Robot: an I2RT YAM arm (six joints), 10 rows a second.
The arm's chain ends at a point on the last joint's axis. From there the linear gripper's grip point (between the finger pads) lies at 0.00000 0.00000 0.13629 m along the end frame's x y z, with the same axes.
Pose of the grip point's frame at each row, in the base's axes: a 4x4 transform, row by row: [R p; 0 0 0 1], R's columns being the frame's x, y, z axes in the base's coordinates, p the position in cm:
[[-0.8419, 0.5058, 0.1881, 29.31], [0.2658, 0.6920, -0.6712, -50.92], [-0.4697, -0.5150, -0.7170, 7.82], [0, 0, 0, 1]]
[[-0.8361, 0.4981, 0.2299, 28.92], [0.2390, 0.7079, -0.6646, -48.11], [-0.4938, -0.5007, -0.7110, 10.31], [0, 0, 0, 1]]
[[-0.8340, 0.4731, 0.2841, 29.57], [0.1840, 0.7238, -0.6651, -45.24], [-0.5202, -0.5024, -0.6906, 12.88], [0, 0, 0, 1]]
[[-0.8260, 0.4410, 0.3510, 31.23], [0.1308, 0.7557, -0.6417, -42.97], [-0.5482, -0.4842, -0.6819, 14.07], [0, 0, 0, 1]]
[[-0.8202, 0.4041, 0.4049, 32.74], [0.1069, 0.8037, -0.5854, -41.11], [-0.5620, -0.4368, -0.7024, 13.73], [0, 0, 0, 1]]
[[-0.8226, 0.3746, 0.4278, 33.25], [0.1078, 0.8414, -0.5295, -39.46], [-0.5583, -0.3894, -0.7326, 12.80], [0, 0, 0, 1]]
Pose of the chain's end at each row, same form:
[[-0.8419, 0.5058, 0.1881, 26.75], [0.2658, 0.6920, -0.6712, -41.77], [-0.4697, -0.5150, -0.7170, 17.59], [0, 0, 0, 1]]
[[-0.8361, 0.4981, 0.2299, 25.79], [0.2390, 0.7079, -0.6646, -39.05], [-0.4938, -0.5007, -0.7110, 20.00], [0, 0, 0, 1]]
[[-0.8340, 0.4731, 0.2841, 25.70], [0.1840, 0.7238, -0.6651, -36.18], [-0.5202, -0.5024, -0.6906, 22.29], [0, 0, 0, 1]]
[[-0.8260, 0.4410, 0.3510, 26.45], [0.1308, 0.7557, -0.6417, -34.22], [-0.5482, -0.4842, -0.6819, 23.36], [0, 0, 0, 1]]
[[-0.8202, 0.4041, 0.4049, 27.22], [0.1069, 0.8037, -0.5854, -33.13], [-0.5620, -0.4368, -0.7024, 23.30], [0, 0, 0, 1]]
[[-0.8226, 0.3746, 0.4278, 27.42], [0.1078, 0.8414, -0.5295, -32.24], [-0.5583, -0.3894, -0.7326, 22.78], [0, 0, 0, 1]]

